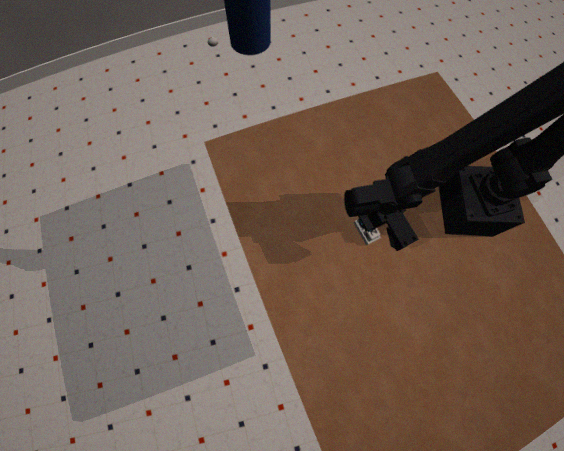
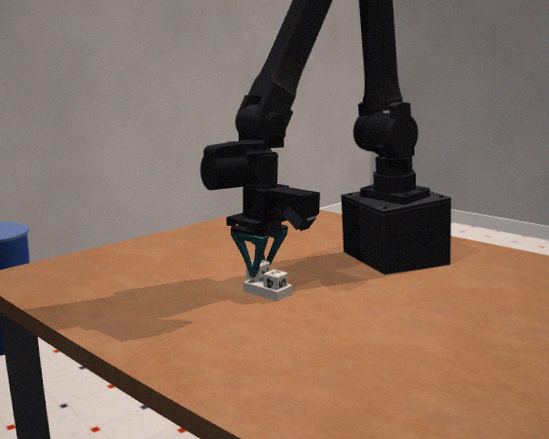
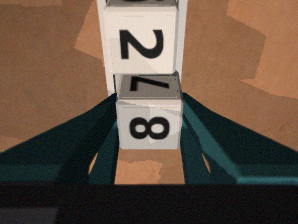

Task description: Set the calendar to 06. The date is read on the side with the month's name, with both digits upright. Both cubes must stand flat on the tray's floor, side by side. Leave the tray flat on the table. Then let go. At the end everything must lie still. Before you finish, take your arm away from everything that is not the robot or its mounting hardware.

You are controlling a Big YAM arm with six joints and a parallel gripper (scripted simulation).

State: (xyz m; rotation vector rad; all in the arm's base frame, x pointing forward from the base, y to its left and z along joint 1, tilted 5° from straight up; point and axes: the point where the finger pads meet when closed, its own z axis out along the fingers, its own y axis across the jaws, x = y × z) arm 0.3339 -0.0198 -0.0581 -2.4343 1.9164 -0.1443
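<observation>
The white digit cube is 10 mm below my hand. The rest, counted from my hand: white tray 10 mm behind, 20 mm to the left, 30 mm below.
</observation>
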